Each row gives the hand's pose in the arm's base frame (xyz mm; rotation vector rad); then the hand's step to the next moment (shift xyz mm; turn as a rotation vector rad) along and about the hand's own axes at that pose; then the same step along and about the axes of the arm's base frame.
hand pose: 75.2 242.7 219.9 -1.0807 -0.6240 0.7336
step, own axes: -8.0 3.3 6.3 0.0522 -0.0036 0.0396
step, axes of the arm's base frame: -10.4 -1.9 -1.7 0.0026 0.0617 0.0222
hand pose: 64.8 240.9 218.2 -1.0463 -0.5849 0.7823
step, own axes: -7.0 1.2 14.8 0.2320 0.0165 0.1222
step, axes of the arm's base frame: -15.6 2.6 4.3 0.0428 0.2549 0.0474
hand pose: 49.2 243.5 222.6 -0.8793 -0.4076 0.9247
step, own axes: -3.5 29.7 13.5 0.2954 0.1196 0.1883
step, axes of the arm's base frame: -26.1 12.5 -15.5 -0.0177 0.3697 0.0009
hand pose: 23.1 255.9 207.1 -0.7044 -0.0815 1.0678
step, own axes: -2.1 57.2 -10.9 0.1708 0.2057 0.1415
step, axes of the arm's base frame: -41.1 9.4 -40.3 -0.1285 0.2690 -0.0511
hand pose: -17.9 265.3 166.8 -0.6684 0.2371 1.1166
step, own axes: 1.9 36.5 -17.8 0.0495 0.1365 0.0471
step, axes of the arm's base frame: -28.9 0.5 -28.6 -0.1063 0.1024 -0.0389
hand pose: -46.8 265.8 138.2 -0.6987 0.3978 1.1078
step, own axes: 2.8 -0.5 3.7 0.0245 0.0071 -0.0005
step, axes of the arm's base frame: 1.4 4.3 1.1 0.0036 0.0181 -0.0176
